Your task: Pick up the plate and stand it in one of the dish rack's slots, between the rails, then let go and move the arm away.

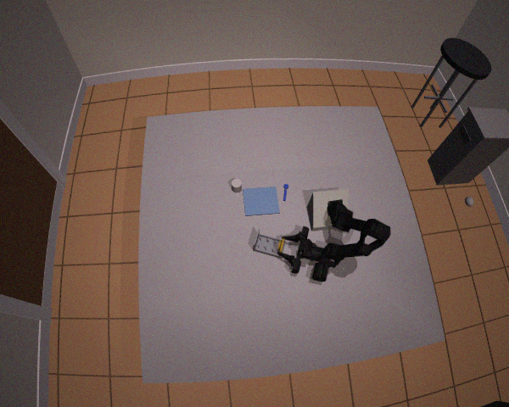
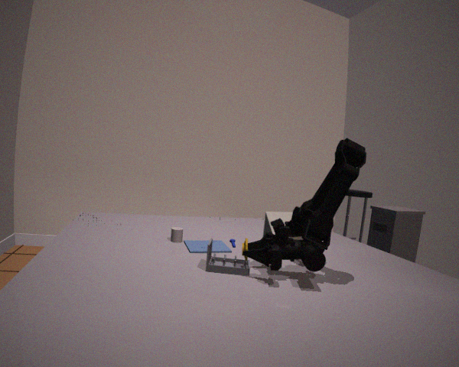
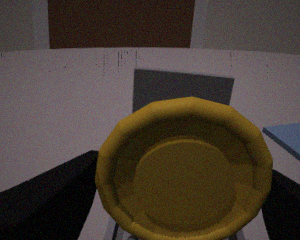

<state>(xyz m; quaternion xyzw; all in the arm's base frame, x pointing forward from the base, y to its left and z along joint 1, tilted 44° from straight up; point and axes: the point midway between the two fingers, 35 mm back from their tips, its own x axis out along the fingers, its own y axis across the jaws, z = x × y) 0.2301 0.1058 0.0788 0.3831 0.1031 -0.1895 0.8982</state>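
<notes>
Right now my gripper tip is 40 mm above the grey dish rack, 30 mm short of it and 20 mm to the left of it. The rest, counted from my gripper tip: blue mat (230 mm to the right, 60 mm below, 30 mm ahead); then blue spoon (270 mm to the right, 90 mm behind, 60 mm below); then yellow plate (10 mm behind).
</notes>
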